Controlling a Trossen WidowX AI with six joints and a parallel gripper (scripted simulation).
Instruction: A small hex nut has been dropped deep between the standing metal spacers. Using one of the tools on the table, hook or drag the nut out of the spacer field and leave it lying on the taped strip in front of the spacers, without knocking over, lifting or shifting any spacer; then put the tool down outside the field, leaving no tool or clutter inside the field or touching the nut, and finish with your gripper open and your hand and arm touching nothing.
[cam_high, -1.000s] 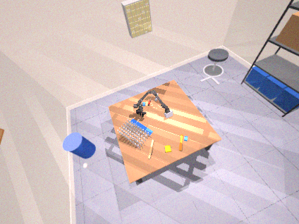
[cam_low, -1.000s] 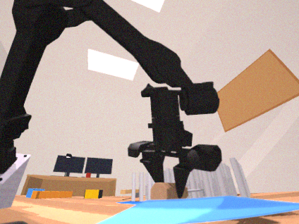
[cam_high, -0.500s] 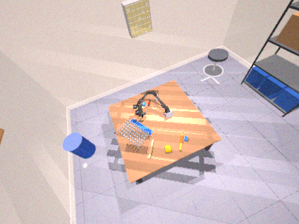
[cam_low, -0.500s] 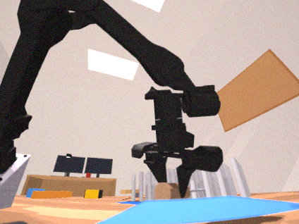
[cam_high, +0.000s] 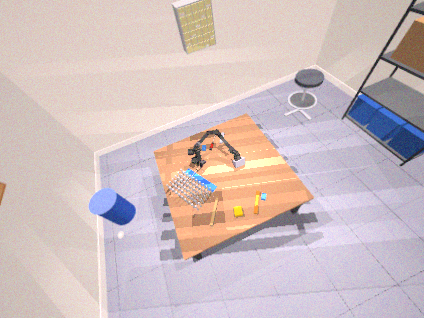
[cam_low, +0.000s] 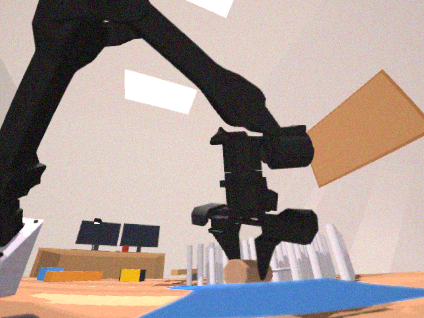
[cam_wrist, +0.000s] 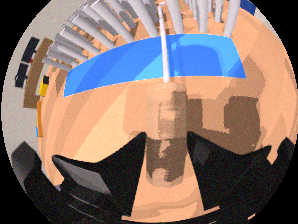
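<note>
Right now the blue taped strip is 60 mm ahead of my gripper tip, 130 mm to the left of it and 30 mm below it. From my gripper tip the other things lie so: orange bar: 320 mm behind, 630 mm to the left, 20 mm below.
</note>
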